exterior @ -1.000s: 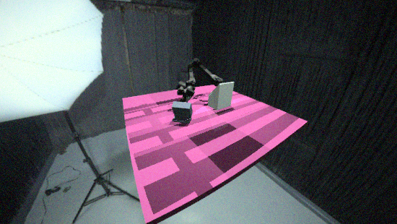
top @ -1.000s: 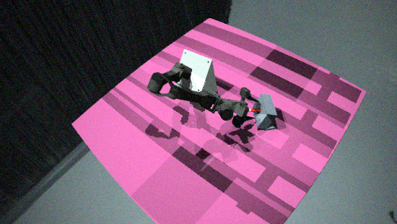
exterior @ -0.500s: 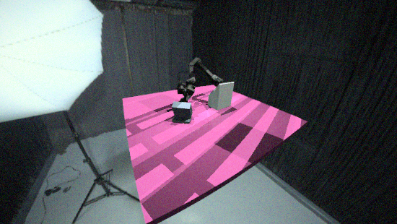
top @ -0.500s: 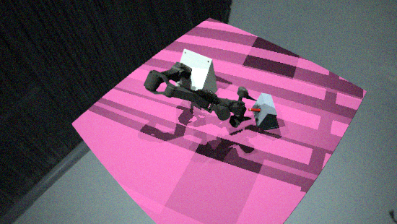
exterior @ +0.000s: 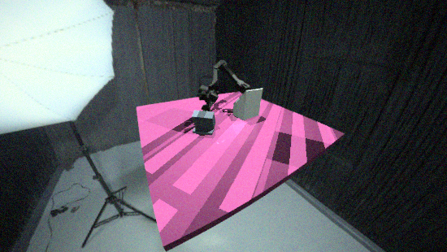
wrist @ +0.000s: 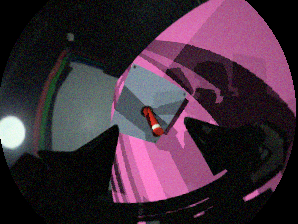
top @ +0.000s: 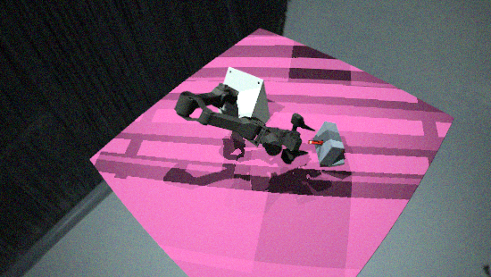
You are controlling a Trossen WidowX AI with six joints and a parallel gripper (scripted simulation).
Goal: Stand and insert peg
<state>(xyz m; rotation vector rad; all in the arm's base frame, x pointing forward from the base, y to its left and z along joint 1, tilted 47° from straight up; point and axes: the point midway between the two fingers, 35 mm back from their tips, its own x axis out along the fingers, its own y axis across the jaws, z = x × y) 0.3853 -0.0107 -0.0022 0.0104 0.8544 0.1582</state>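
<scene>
The peg is 10 mm to the left of my gripper tip and 10 mm below it. From my gripper tip the other things lie so: grey sloped panel: 40 mm ahead, 50 mm to the left, 30 mm below.
</scene>
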